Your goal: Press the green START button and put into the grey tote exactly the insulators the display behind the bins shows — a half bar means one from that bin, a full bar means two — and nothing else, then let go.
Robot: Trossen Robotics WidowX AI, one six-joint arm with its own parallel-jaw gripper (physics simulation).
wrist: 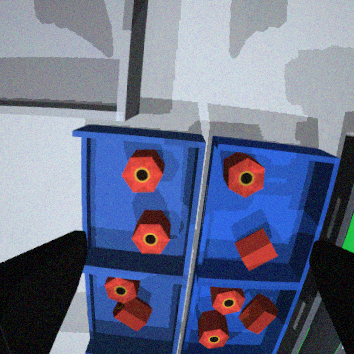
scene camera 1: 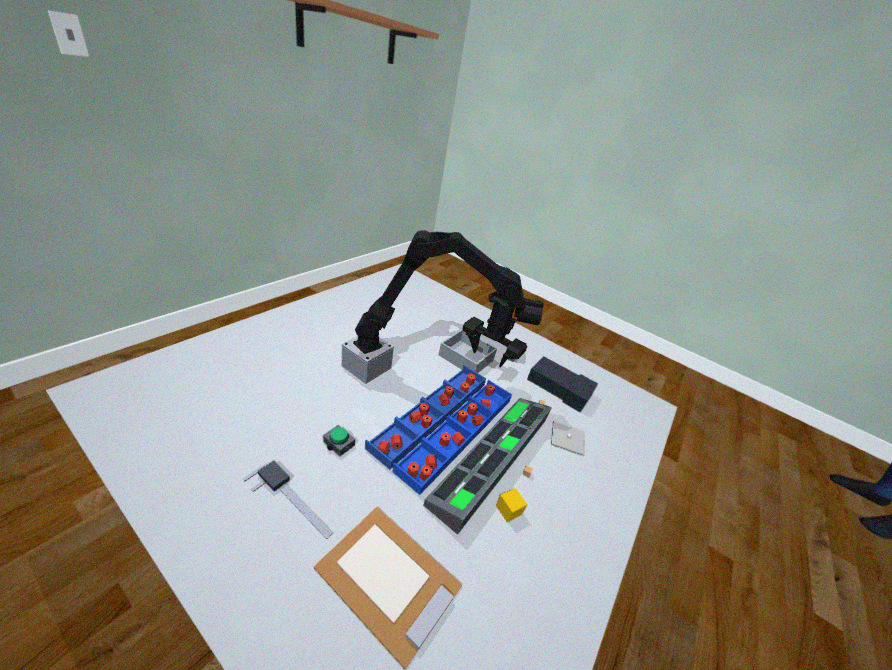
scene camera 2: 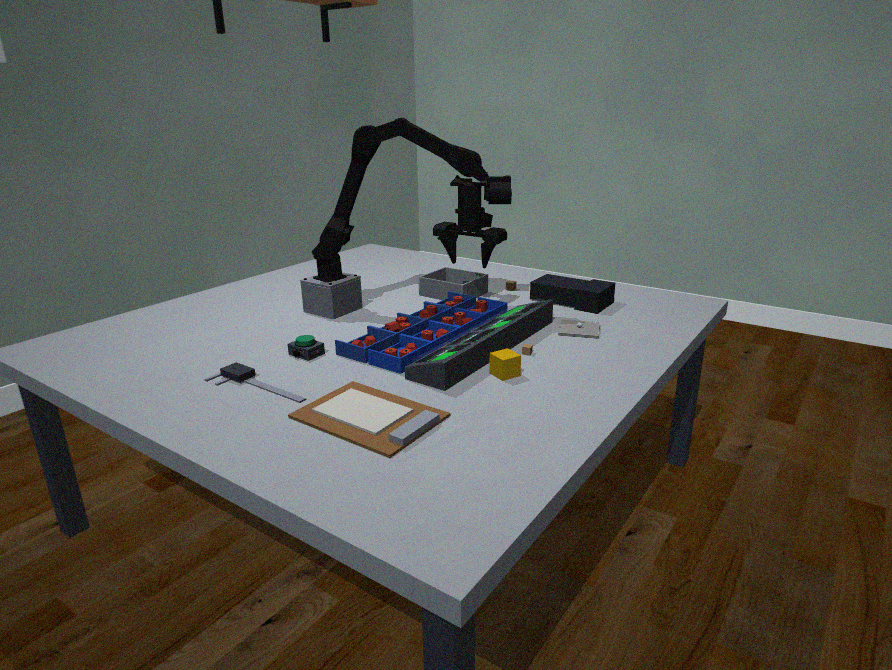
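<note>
My gripper (scene camera 1: pixel 489 357) (scene camera 2: pixel 468 264) (wrist: pixel 201 248) is open and empty, high above the tote end of the blue bins. The grey tote (scene camera 1: pixel 460 358) (scene camera 2: pixel 448 288) (wrist: pixel 134 75) stands beyond them; no insulator shows inside. In the wrist view, the end left bin holds two upright red insulators (wrist: pixel 142 174) (wrist: pixel 150 239); the end right bin holds one upright (wrist: pixel 246 178) and one on its side (wrist: pixel 256 249). The display (scene camera 1: pixel 443 513) (scene camera 2: pixel 465 367) shows a full green bar (scene camera 1: pixel 517 411) at the tote end, inner column, and half bars (scene camera 1: pixel 509 442) (scene camera 1: pixel 462 499) in the outer column's second and last rows. The green START button (scene camera 1: pixel 338 434) (scene camera 2: pixel 306 339) is left of the bins.
A black box (scene camera 1: pixel 562 382) (scene camera 2: pixel 573 292) stands right of the tote. A grey plate (scene camera 1: pixel 566 437), small wooden cube (scene camera 1: pixel 528 470) and yellow cube (scene camera 1: pixel 511 504) (scene camera 2: pixel 504 364) lie beyond the display. A caliper (scene camera 1: pixel 274 474) and clipboard (scene camera 1: pixel 331 566) lie near the front. Feet (scene camera 1: pixel 868 490) show at the right.
</note>
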